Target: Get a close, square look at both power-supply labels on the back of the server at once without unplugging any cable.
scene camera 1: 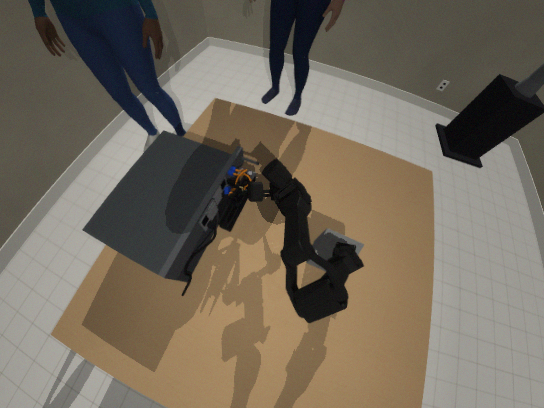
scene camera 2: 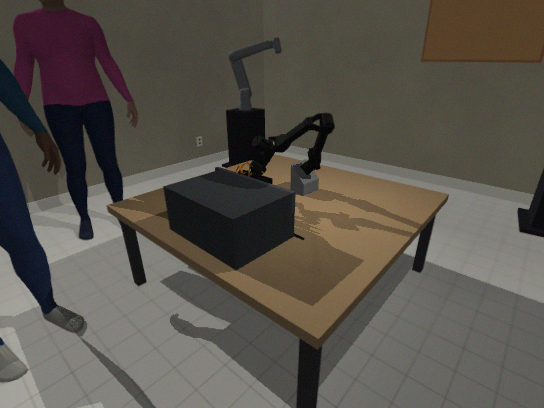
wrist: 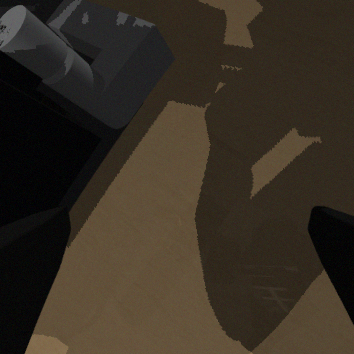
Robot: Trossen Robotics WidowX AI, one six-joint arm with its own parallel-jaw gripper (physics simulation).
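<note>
The grey server lies on the table, its back towards the arm. Orange cables, blue plugs and a black bar-like part are at its back. A dark socket and black cord show farther along. The power-supply labels cannot be made out in any view. My gripper is open and empty, pointing down beside the cables; its fingertips are hidden in scene camera 1. A dark grey block and a pale cylinder are beyond its left finger.
The wooden table carries the arm's grey base. Two people stand behind the table edge in scene camera 1. Another grey arm stands on a black pedestal away from the table.
</note>
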